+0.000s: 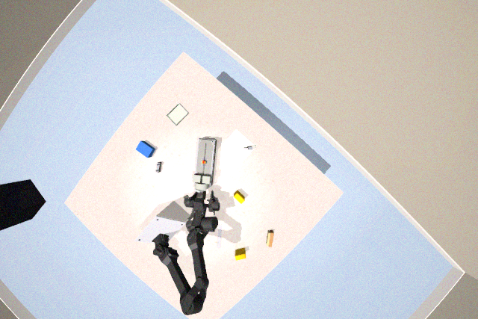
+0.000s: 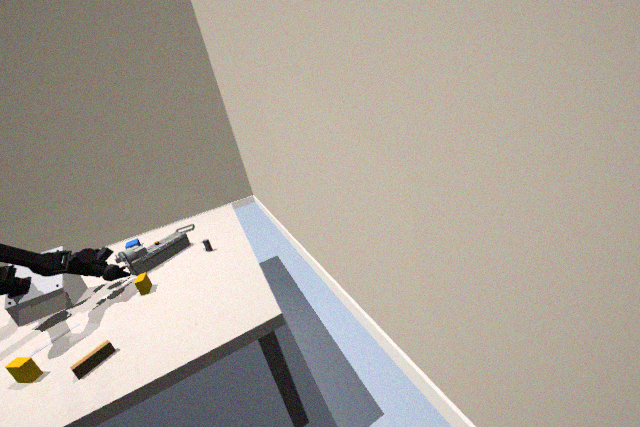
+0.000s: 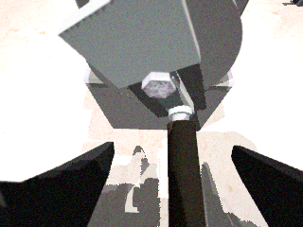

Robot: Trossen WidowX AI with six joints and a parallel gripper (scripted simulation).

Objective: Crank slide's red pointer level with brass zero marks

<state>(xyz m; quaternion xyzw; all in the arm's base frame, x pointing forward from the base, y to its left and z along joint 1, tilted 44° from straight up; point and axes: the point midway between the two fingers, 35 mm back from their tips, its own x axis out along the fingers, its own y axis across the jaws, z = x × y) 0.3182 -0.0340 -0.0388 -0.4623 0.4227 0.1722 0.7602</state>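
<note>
Right now the crank is 40 mm above my gripper tip. The rest, counted from my gripper tip: blue block (420 mm to the left, 110 mm behind, 20 mm below); then dark brown crank handle (30 mm above, 10 mm to the right, 10 mm behind); then red pointer (120 mm to the left, 120 mm ahead, 50 mm above).
</note>
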